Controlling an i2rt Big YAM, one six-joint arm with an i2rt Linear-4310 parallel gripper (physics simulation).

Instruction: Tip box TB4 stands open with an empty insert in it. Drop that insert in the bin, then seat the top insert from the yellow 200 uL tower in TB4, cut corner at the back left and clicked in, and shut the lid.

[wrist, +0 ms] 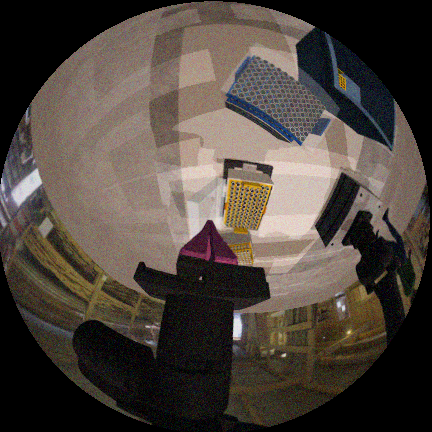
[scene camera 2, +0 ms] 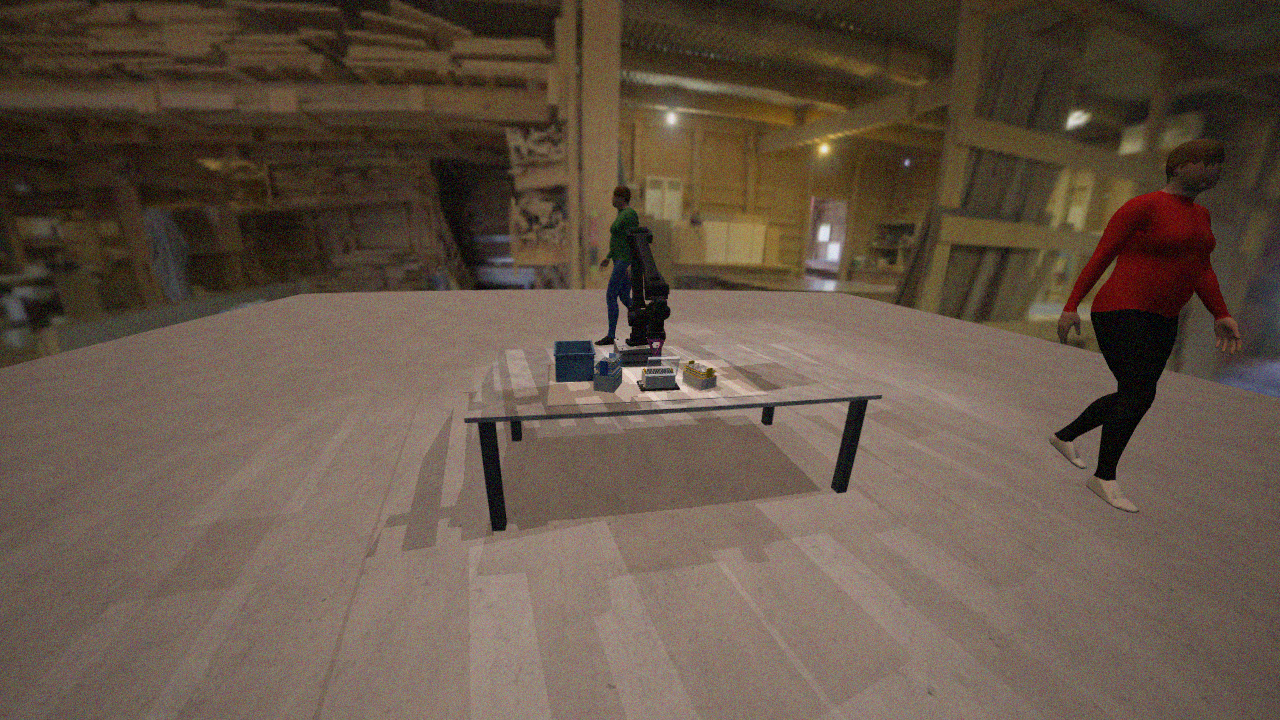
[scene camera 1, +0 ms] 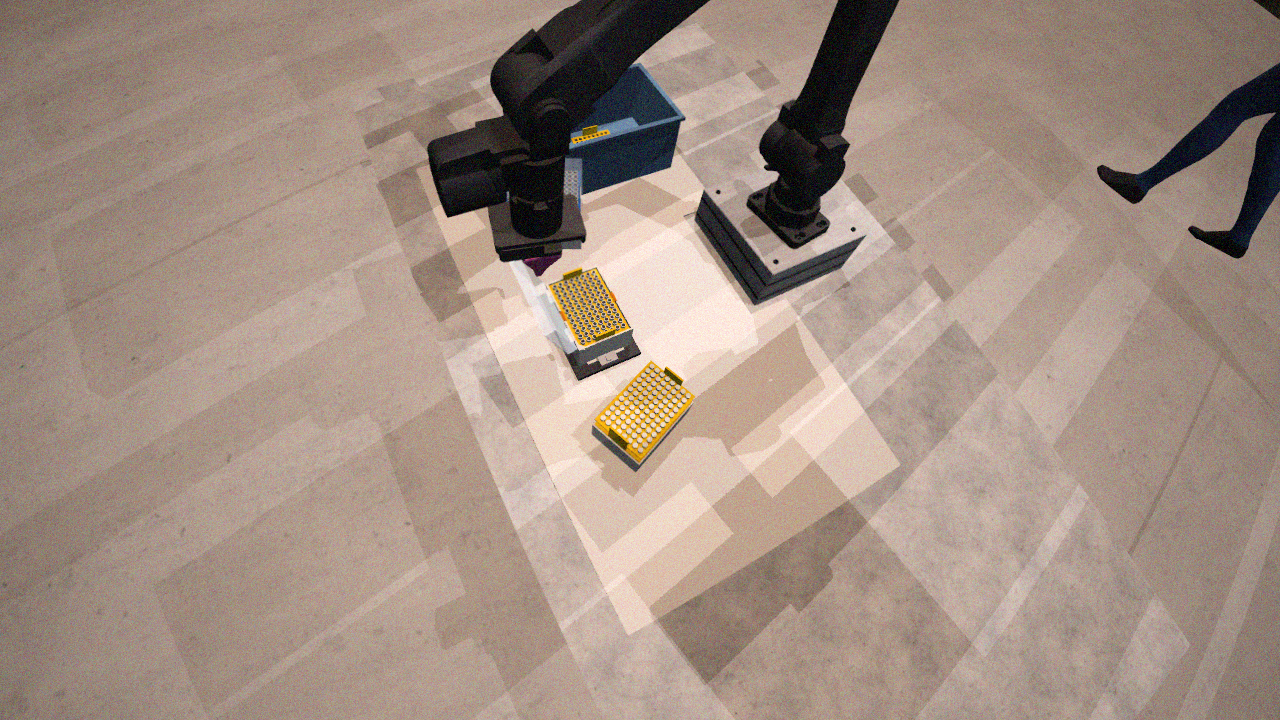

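Note:
My gripper (scene camera 1: pixel 541 266) (scene camera 2: pixel 656 347) (wrist: pixel 208 222) is shut and empty, its purple fingers pointing down by the open lid. The clear lid (scene camera 1: pixel 542 311) (wrist: pixel 204 204) stands raised along one long side of tip box TB4 (scene camera 1: pixel 611 344) (scene camera 2: pixel 658 380) (wrist: pixel 250 175). Whether the fingers touch the lid I cannot tell. A yellow insert (scene camera 1: pixel 590 306) (wrist: pixel 248 204) with tips sits on TB4; its cut corner and clicks are too small to tell. The yellow tower (scene camera 1: pixel 644 410) (scene camera 2: pixel 699 376) (wrist: pixel 244 255) stands apart from TB4. A yellow insert (scene camera 1: pixel 591 136) (wrist: pixel 342 80) lies in the blue bin (scene camera 1: pixel 637 159) (scene camera 2: pixel 573 362) (wrist: pixel 312 55).
A blue tower (scene camera 1: pixel 573 183) (scene camera 2: pixel 607 374) (wrist: pixel 277 97) stands between TB4 and the bin, partly hidden by the arm in scene camera 1. The arm's base (scene camera 1: pixel 783 255) (wrist: pixel 337 210) stands across from TB4. Two people (scene camera 2: pixel 619 241) (scene camera 2: pixel 1150 268) are beyond the table (scene camera 2: pixel 769 402).

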